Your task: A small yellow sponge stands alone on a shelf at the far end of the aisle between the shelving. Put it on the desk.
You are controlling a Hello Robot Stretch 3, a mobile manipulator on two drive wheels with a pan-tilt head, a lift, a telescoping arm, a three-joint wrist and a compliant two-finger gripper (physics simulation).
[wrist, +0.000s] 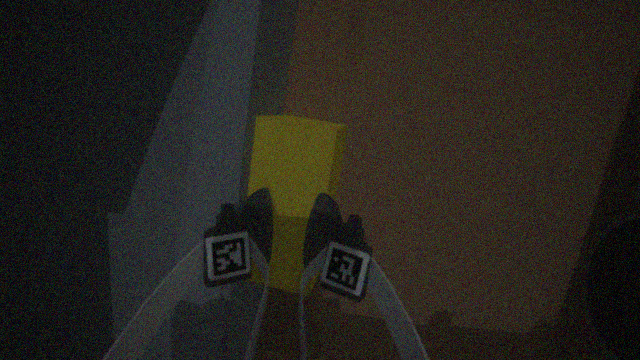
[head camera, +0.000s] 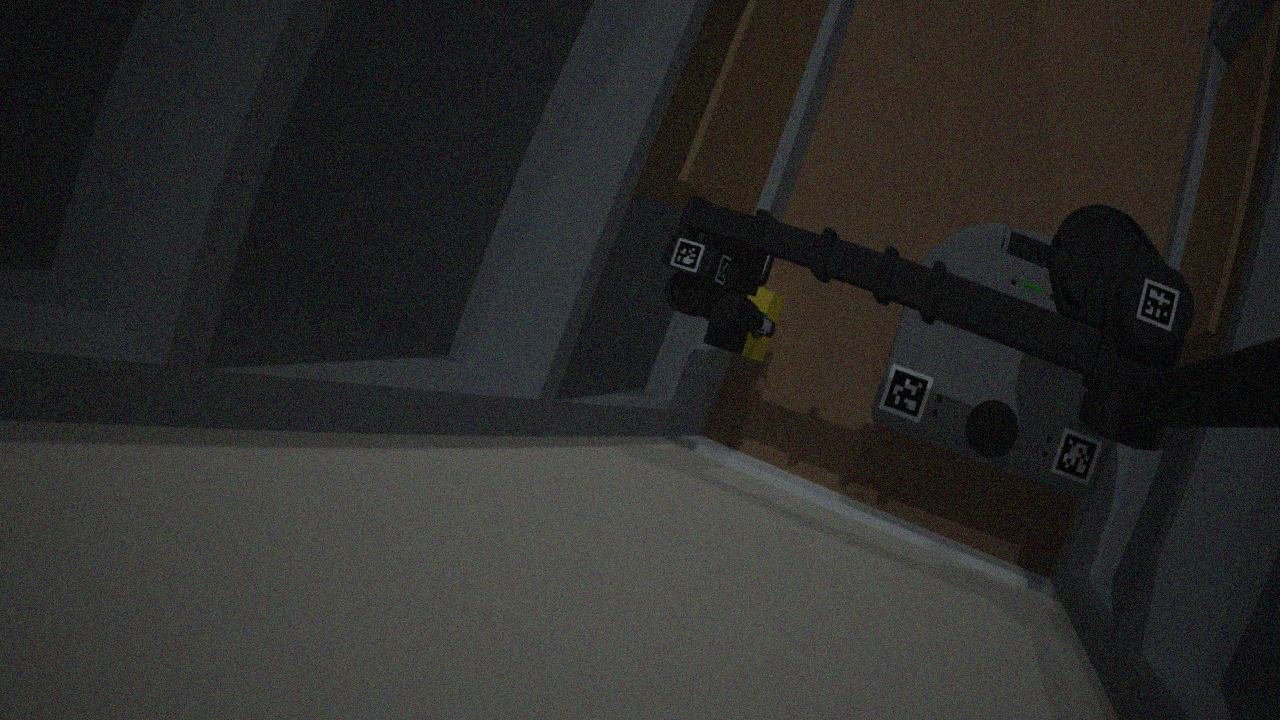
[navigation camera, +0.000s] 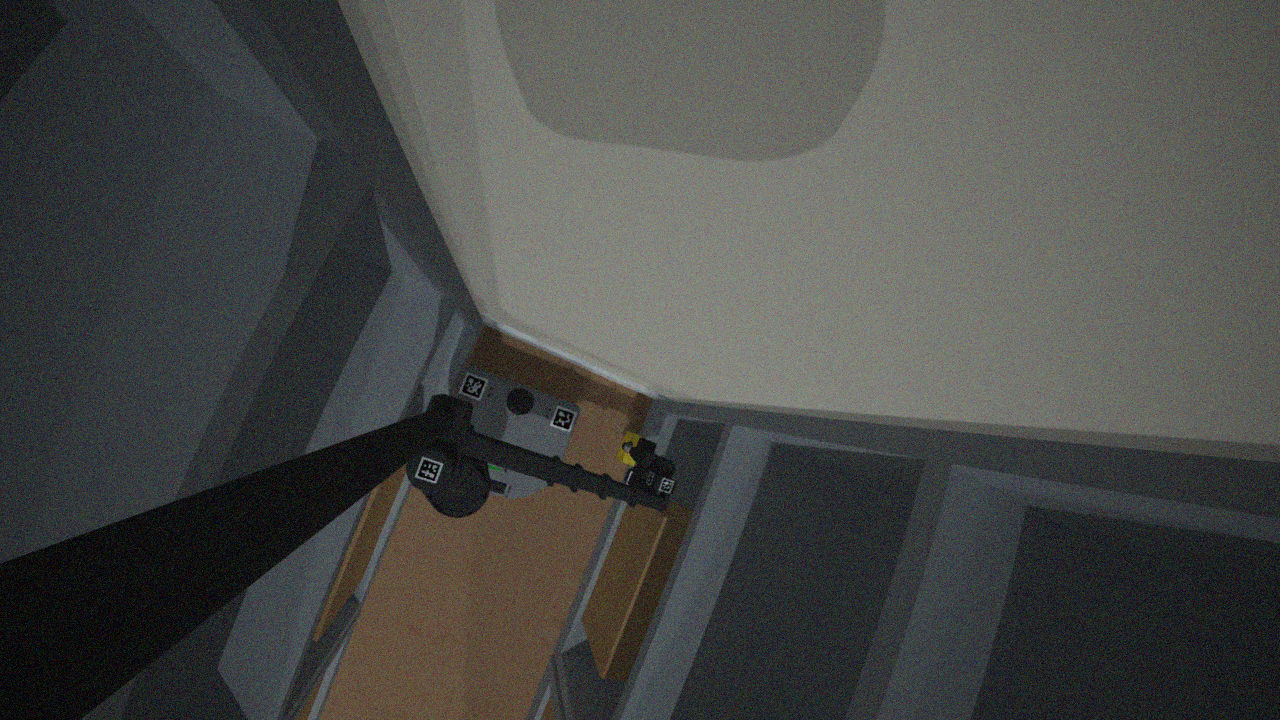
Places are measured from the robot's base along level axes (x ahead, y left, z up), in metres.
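Where they show: robot's base, link origin: (head camera: pixel 989 426) (navigation camera: pixel 518 399).
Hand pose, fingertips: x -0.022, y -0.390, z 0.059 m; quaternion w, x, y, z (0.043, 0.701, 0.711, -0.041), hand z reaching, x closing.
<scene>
Each offset is from my fingertips to the top centre of the thing. "pt": to the spot under its first point. Level surfaces: height alone.
The yellow sponge {0.005 m up, 0.004 m back, 0.003 m right} (head camera: pixel 768 304) (navigation camera: pixel 631 437) (wrist: pixel 295 160) is a small block. In the wrist view it stretches up the middle from between the fingers, its lower part in shadow. My gripper (head camera: pixel 754 327) (navigation camera: pixel 636 449) (wrist: pixel 292 215) is shut on the sponge, with one dark fingertip at each side of its near part. In the head and navigation views the gripper hides part of the sponge. Whether the sponge is resting on the surface below or is lifted cannot be told. The desk is not recognisable in these views.
Grey shelving {pt 0.474 m up, 0.071 m back, 0.061 m right} (head camera: pixel 586 179) (navigation camera: pixel 725 546) stands close beside the gripper. An orange-brown floor {0.059 m down} (head camera: pixel 1002 116) (navigation camera: pixel 474 608) runs along the aisle. My base (head camera: pixel 957 344) (navigation camera: pixel 528 447) stands near the aisle's end, by a large pale wall (head camera: pixel 447 573) (navigation camera: pixel 760 295). The scene is dim.
</scene>
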